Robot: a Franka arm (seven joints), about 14 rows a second.
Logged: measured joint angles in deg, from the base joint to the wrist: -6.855 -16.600 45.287 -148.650 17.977 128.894 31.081; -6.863 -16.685 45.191 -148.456 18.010 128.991 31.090; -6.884 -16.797 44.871 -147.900 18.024 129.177 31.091; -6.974 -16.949 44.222 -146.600 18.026 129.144 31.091; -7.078 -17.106 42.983 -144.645 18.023 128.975 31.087; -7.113 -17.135 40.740 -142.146 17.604 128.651 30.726; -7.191 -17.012 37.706 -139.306 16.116 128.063 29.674; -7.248 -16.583 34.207 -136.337 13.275 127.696 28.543; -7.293 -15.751 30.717 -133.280 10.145 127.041 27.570; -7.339 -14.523 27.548 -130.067 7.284 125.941 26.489; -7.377 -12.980 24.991 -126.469 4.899 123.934 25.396; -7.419 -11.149 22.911 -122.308 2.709 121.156 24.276; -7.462 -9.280 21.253 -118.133 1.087 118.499 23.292; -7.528 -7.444 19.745 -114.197 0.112 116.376 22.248
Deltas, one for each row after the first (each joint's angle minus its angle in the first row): -0.008 -0.085 -0.096 0.194 0.033 0.097 0.009; -0.029 -0.197 -0.416 0.750 0.047 0.283 0.010; -0.119 -0.349 -1.065 2.050 0.049 0.250 0.010; -0.223 -0.506 -2.304 4.005 0.046 0.081 0.006; -0.258 -0.535 -4.547 6.504 -0.373 -0.243 -0.355; -0.336 -0.412 -7.581 9.344 -1.861 -0.831 -1.407; -0.393 0.017 -11.080 12.313 -4.702 -1.198 -2.538; -0.438 0.849 -14.570 15.370 -7.832 -1.853 -3.511; -0.484 2.077 -17.739 18.583 -10.693 -2.953 -4.592; -0.522 3.620 -20.296 22.181 -13.078 -4.960 -5.685; -0.564 5.451 -22.376 26.342 -15.268 -7.738 -6.805; -0.607 7.320 -24.034 30.517 -16.890 -10.395 -7.789; -0.673 9.156 -25.542 34.453 -17.865 -12.518 -8.833
